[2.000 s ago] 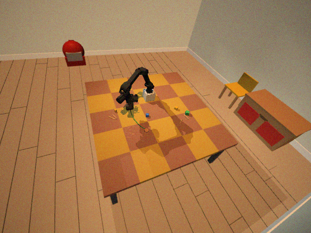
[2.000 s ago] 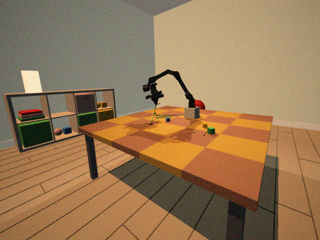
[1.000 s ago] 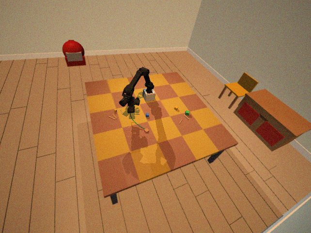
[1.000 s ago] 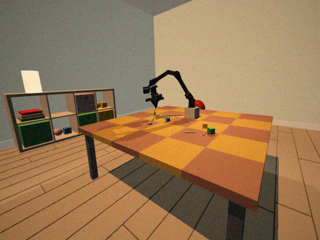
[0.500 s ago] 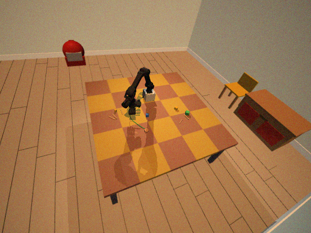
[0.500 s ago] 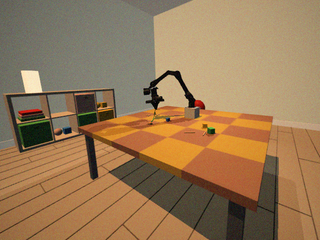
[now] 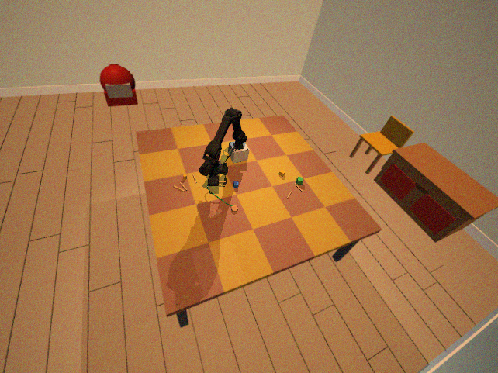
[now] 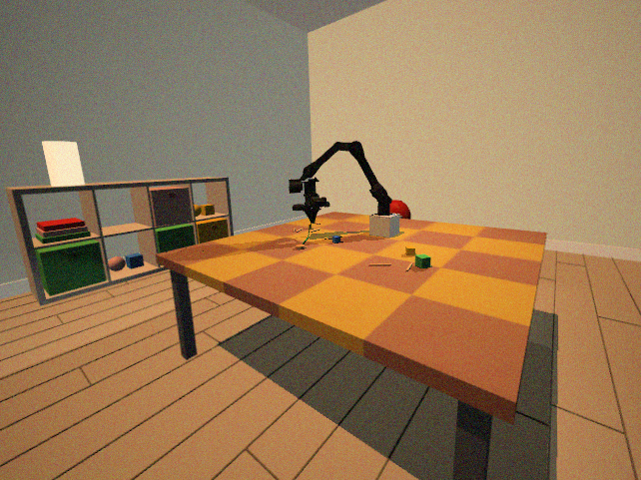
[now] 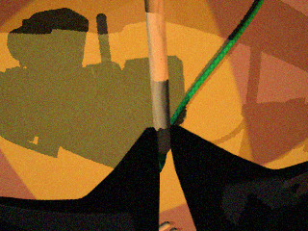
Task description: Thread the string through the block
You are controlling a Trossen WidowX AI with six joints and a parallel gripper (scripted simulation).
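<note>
Right now the blue cube is 150 mm to the left of my gripper tip, 60 mm below it and 10 mm behind it. The rest, counted from my gripper tip: round wooden button (170 mm ahead, 90 mm to the left, 70 mm below); then thin wooden stick (10 mm to the left); then yellow cube (500 mm to the left, 60 mm below, 50 mm behind).
</note>
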